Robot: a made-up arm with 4 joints.
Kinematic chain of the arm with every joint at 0, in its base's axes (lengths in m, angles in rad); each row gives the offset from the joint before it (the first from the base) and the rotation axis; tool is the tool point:
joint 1: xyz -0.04 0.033 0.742 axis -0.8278 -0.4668 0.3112
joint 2: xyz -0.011 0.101 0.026 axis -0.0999 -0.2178 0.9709
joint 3: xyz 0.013 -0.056 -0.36 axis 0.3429 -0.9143 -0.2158
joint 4: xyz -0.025 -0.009 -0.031 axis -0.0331 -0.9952 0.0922
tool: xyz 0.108 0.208 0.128
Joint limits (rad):
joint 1: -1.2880..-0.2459
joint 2: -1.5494..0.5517
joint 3: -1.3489..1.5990
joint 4: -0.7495..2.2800
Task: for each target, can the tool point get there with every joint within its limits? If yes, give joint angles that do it. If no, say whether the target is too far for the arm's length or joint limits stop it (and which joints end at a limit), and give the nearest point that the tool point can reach.
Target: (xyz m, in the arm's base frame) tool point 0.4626 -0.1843 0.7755
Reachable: no: joint limits stop it (at a limit: joint 1, joint 4) | nearest point 0.0828 0.2200 0.7647 | short by 0.555 m
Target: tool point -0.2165 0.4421 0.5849
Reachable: yes | joints -0.6198 0.1992 0.5959 1.8038
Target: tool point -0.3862 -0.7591 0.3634
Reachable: no: too far | nearest point -0.2674 0.1634 0.5057 | short by 0.941 m
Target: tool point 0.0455 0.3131 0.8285
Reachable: yes | joints -1.1836 -0.5240 0.4346 0.5511
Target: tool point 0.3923 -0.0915 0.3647
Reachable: no: joint limits stop it (at a limit: joint 1, joint 4) | nearest point 0.0780 0.1683 0.4546 | short by 0.418 m
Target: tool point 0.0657 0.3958 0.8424
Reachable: yes | joints -1.0872 -1.0949 1.2061 0.8830
